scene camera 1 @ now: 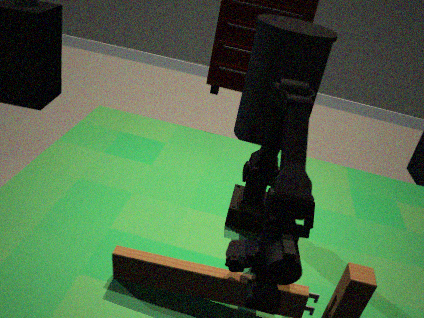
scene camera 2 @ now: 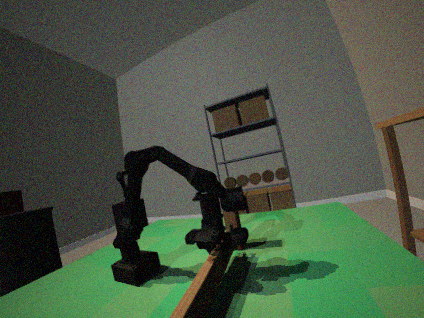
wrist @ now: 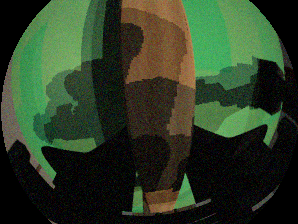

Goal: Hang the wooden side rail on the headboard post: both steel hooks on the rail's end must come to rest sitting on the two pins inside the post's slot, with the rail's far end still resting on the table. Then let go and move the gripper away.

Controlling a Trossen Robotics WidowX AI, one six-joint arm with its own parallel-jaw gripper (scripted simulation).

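Scene camera 1 gives me my gripper [scene camera 1: 255, 298], and scene camera 2 shows the gripper as well [scene camera 2: 220, 262]. In the wrist view I see my gripper [wrist: 154, 122] together with a wooden side rail [wrist: 158, 86].
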